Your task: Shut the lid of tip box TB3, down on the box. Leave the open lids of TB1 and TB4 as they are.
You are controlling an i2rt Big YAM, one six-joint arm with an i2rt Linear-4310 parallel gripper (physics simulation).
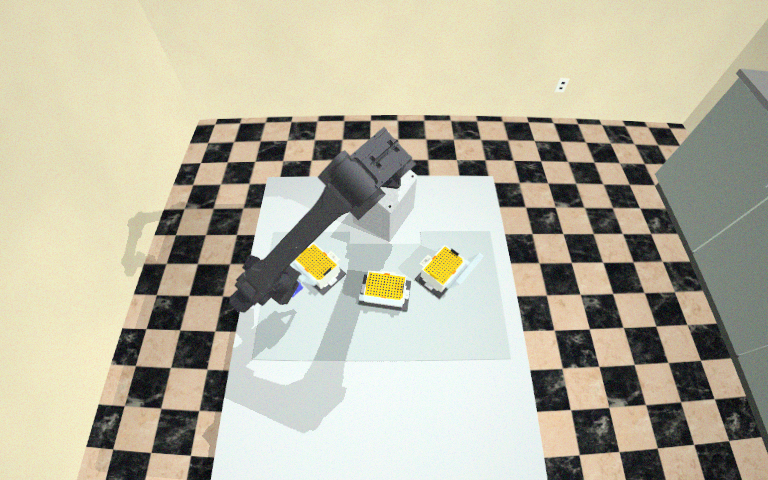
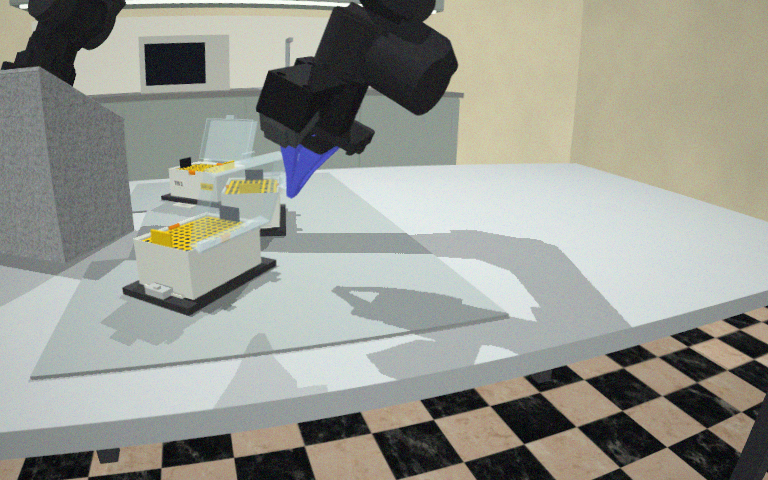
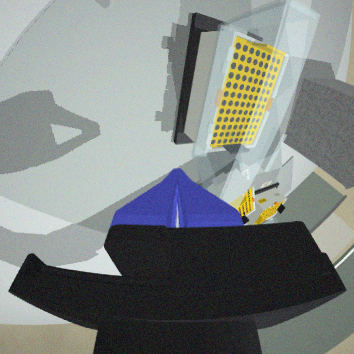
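The box beside my gripper, which I take for TB3, is the left white box with a yellow rack (image 1: 316,262) (image 2: 198,266) (image 3: 247,95). Its number cannot be read. Its clear lid (image 2: 252,164) (image 3: 298,35) stands raised at a slant over the rack. My gripper (image 1: 298,289) (image 2: 291,195) (image 3: 176,174) is shut and empty, its blue fingertips on the hinge side, close to the lid; contact cannot be told. The right box (image 1: 444,266) (image 2: 192,182) has its lid (image 1: 470,268) (image 2: 229,138) open. The centre box (image 1: 385,285) (image 2: 252,200) shows its rack; its lid is unclear.
The boxes stand on dark bases on a pale mat (image 1: 447,339) (image 2: 317,322) on the white table (image 1: 385,418) (image 2: 623,226). The grey robot pedestal (image 1: 376,220) (image 2: 84,169) (image 3: 325,120) stands behind the boxes. The arm reaches above the left side.
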